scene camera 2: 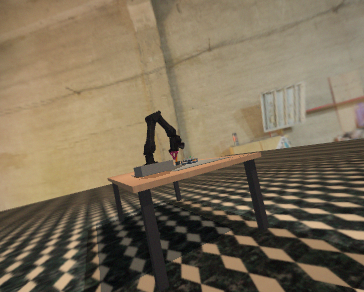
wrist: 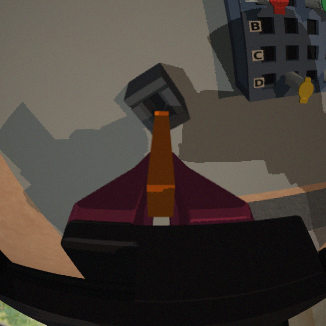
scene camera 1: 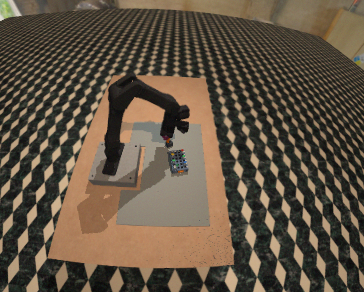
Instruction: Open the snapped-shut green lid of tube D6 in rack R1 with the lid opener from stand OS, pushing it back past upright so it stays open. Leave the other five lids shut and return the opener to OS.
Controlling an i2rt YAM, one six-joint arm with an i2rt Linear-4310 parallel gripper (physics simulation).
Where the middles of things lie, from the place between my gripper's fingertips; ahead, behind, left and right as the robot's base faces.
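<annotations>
Dark grey block (wrist: 153, 89): my gripper is 2 cm short of it and 4 cm above it. Orange-handled tool (wrist: 160, 184): 2 cm ahead of my gripper, 2 cm above it.
</annotations>
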